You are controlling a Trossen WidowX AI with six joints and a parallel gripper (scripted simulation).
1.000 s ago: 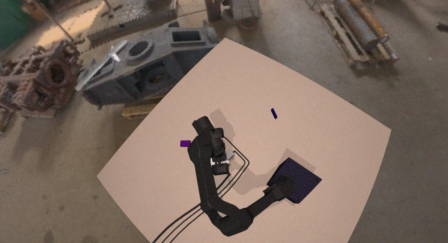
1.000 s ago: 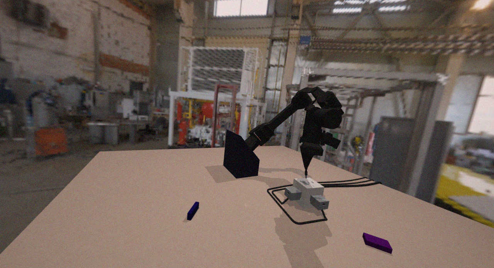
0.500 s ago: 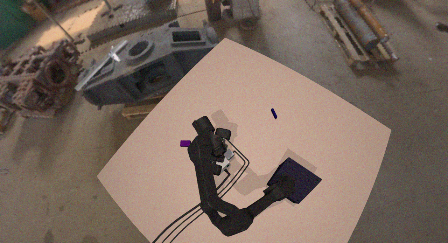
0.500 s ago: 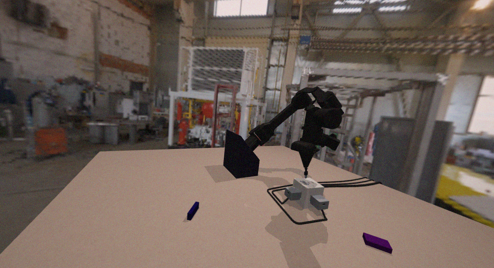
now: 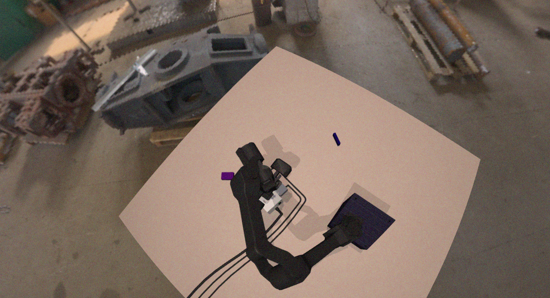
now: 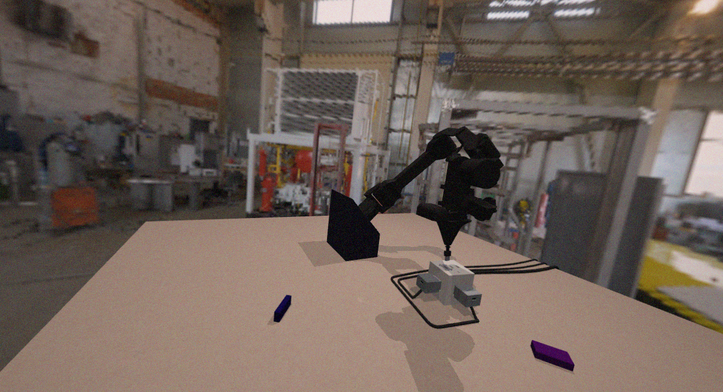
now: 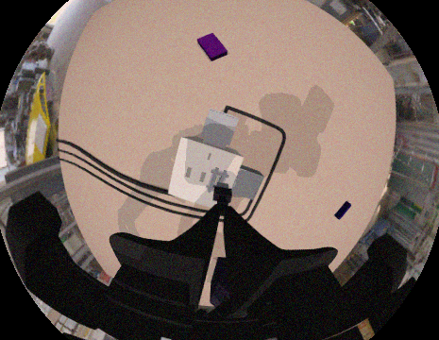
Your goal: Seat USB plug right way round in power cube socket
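Right now my gripper tip is 20 mm above the black USB plug. Round my gripper tip: purple block (230 mm ahead, 20 mm to the left, 130 mm below); blue bar (110 mm behind, 360 mm to the right, 120 mm below).
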